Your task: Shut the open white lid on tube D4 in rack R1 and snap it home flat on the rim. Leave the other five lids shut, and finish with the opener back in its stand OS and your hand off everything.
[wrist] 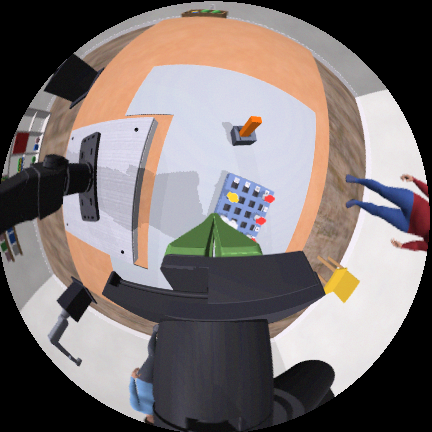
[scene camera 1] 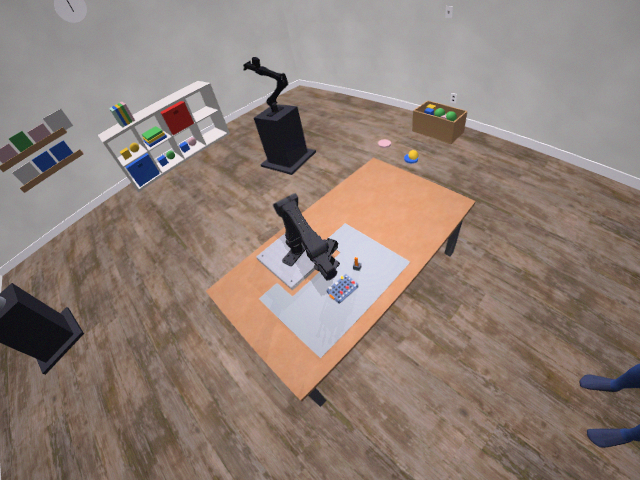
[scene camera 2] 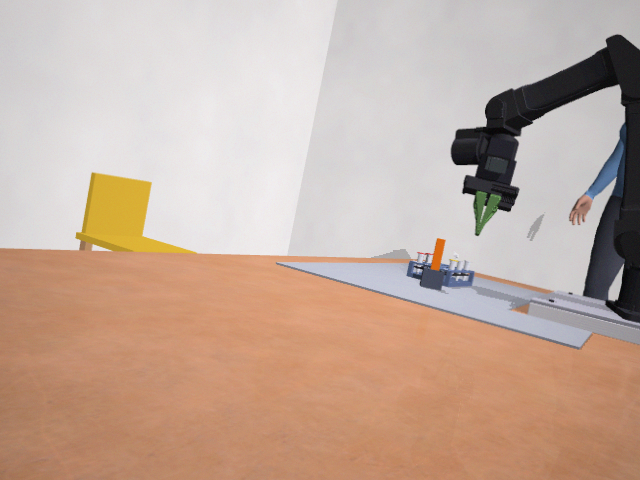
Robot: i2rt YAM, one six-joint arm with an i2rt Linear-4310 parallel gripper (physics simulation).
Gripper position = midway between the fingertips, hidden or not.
Observation:
My gripper (scene camera 2: 476,234) is shut and holds nothing. I also see a grey mat (scene camera 1: 311,314).
My gripper shows as well in the wrist view (wrist: 213,217). The grey mat also shows in the wrist view (wrist: 206,101).

